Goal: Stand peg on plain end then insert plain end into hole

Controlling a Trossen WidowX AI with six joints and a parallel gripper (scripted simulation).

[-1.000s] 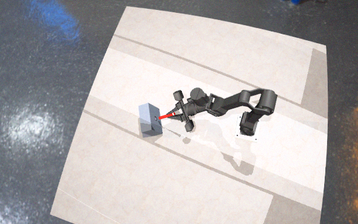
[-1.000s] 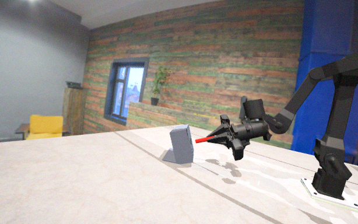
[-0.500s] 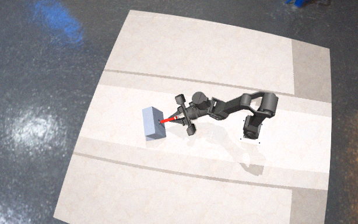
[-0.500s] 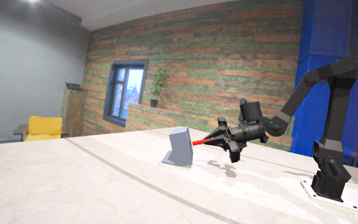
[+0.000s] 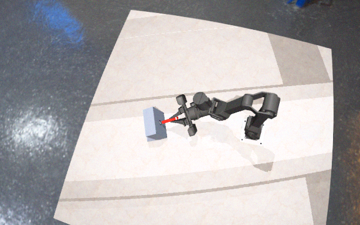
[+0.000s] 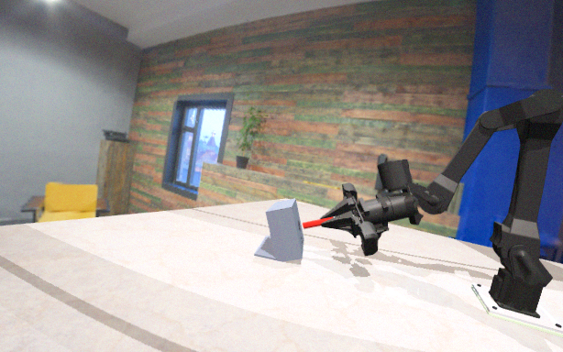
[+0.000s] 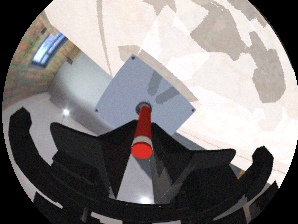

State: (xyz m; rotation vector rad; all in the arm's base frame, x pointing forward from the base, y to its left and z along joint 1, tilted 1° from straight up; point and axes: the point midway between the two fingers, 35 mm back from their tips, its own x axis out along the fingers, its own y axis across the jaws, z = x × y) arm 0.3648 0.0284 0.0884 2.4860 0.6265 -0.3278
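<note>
Now: the grey sloped panel 70 mm ahead of my gripper tip, 30 mm to the left of it and 30 mm below it. The rest, counted from my gripper tip: red peg: 10 mm to the right, 10 mm behind, 10 mm above; then panel foot: 90 mm ahead, 80 mm below, 40 mm to the left.
</note>
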